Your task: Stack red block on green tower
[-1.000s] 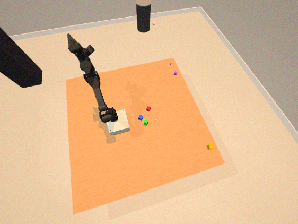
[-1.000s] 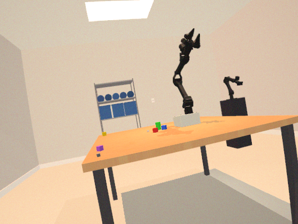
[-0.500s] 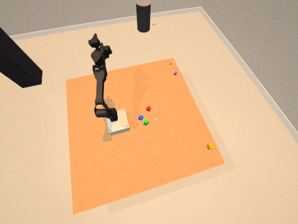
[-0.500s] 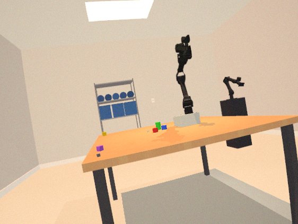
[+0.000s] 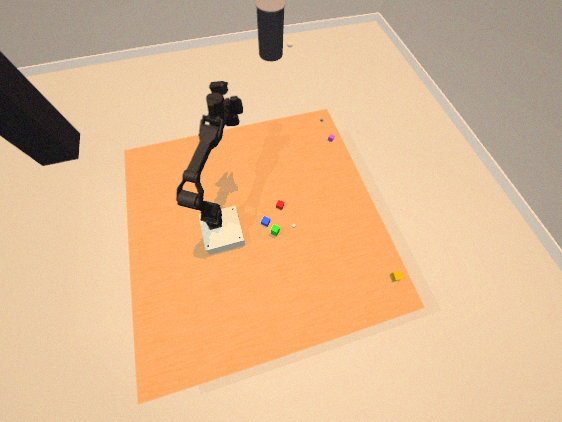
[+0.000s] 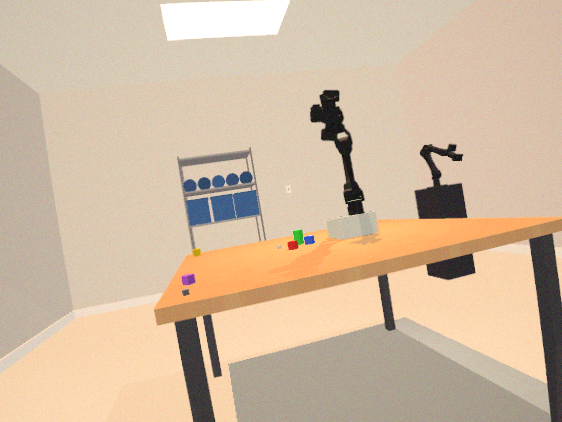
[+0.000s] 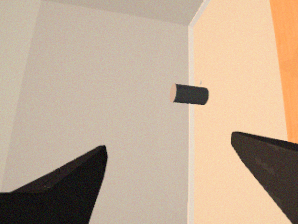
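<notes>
My gripper tip is now 470 mm above the red block, 330 mm to the left of it and 130 mm short of it. From my gripper tip the other things lie so: purple block 560 mm ahead, 480 mm below, 30 mm to the left; blue block 470 mm below, 400 mm to the right, 30 mm ahead; small white ball 480 mm below, 460 mm to the right, 170 mm ahead.
</notes>
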